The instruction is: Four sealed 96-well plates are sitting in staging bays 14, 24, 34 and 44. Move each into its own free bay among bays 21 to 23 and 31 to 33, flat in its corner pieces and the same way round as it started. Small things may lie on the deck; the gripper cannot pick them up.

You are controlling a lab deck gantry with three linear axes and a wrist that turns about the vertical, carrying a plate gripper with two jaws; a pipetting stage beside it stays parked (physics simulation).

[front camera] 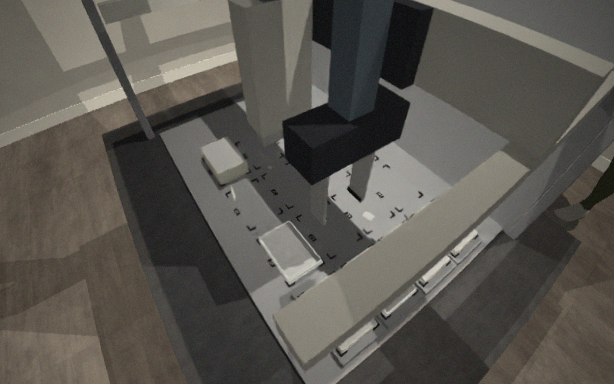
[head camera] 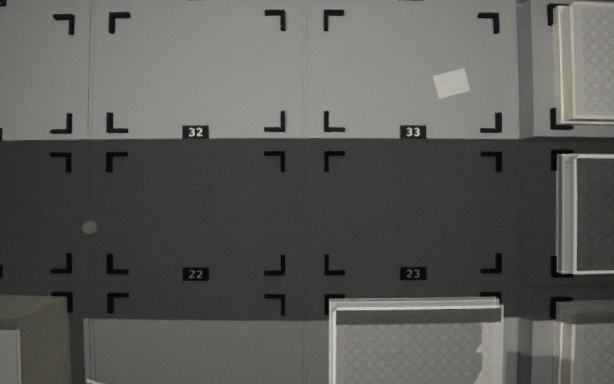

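Where they show: gripper, fingertip midpoint: (front camera: 337, 205); robot's base at its link origin: (front camera: 203, 158).
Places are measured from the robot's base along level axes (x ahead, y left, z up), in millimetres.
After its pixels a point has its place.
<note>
Four plates stand in the staging column: bay 14 (front camera: 357, 338) @(x 617, y 37, z 28 mm) (head camera: 592, 350) @(x 509, y 56, z 29 mm), bay 24 (front camera: 400, 301) @(x 616, y 146, z 28 mm) (head camera: 595, 215) @(x 510, y 149, z 29 mm), bay 34 (front camera: 435, 270) @(x 616, y 251, z 29 mm) (head camera: 592, 65) @(x 509, y 253, z 29 mm) and bay 44 (front camera: 465, 243) @(x 617, y 357, z 28 mm). The bay 44 plate does not show in the head view. The beam partly hides them in the front view. Bay 22 (head camera: 195, 210) @(x 228, y 152, z 0 mm), bay 23 (head camera: 413, 210) @(x 392, y 152, z 0 mm) and bay 32 (head camera: 195, 75) @(x 227, y 254, z 0 mm) hold no plate. Bay 33 (head camera: 370, 75) @(x 360, y 254, z 0 mm) holds a small white square (front camera: 368, 216) @(x 424, y 247, z 1 mm) (head camera: 451, 83) @(x 422, y 248, z 1 mm). My gripper (front camera: 340, 208) @(x 440, y 120, z 160 mm) is open above the deck's middle, nothing between its jaws; it is out of the head view.
A clear-rimmed plate (front camera: 290, 252) @(x 401, y 40, z 14 mm) (head camera: 415, 350) @(x 389, y 52, z 14 mm) sits in bay 13. A tall cream box (front camera: 225, 159) @(x 88, y 41, z 42 mm) (head camera: 42, 340) @(x 127, y 62, z 24 mm) stands left of it. A small disc (head camera: 89, 227) @(x 148, y 139, z 4 mm) lies between bays 21 and 22. A thin pale piece (front camera: 233, 192) @(x 172, y 16, z 5 mm) lies near the box. A beige beam (front camera: 400, 255) @(x 622, y -3, z 400 mm) crosses in front.
</note>
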